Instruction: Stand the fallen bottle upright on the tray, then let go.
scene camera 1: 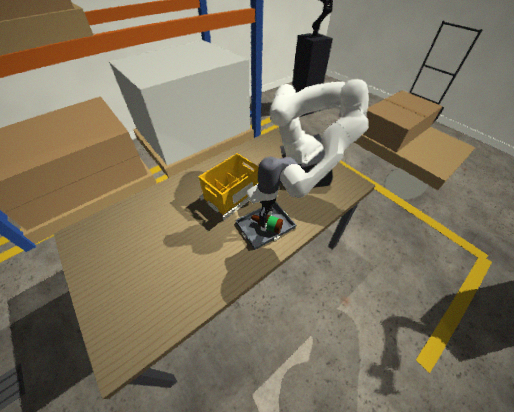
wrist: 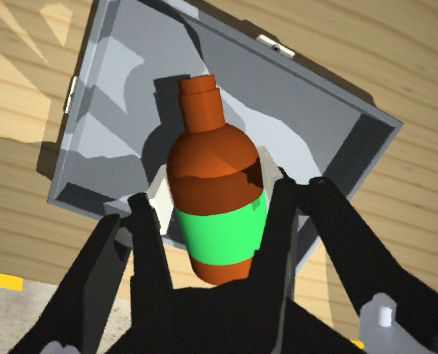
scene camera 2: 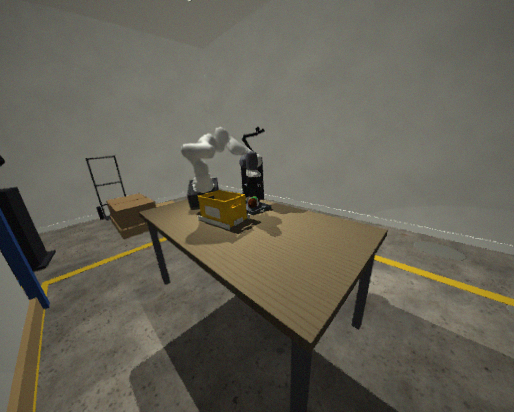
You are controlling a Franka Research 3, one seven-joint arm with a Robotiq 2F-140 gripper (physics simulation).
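The brown bottle (scene camera 1: 274,224) (scene camera 2: 253,202) (wrist: 215,155) with a green label lies on its side over the grey tray (scene camera 1: 253,236) (wrist: 300,100). In the wrist view its neck points toward the top and its base toward the gripper. My gripper (scene camera 1: 263,222) (wrist: 215,169) is shut on the bottle, with one pale pad on each side of its body, just above the label. Whether the bottle touches the tray floor is hard to tell.
A yellow crate (scene camera 1: 231,194) (scene camera 2: 220,212) with dividers stands beside the tray on the wooden table (scene camera 1: 150,280) (scene camera 2: 300,260). The arm's base stands at the table's far end. Cardboard boxes (scene camera 1: 402,117) stand on the floor beyond the table.
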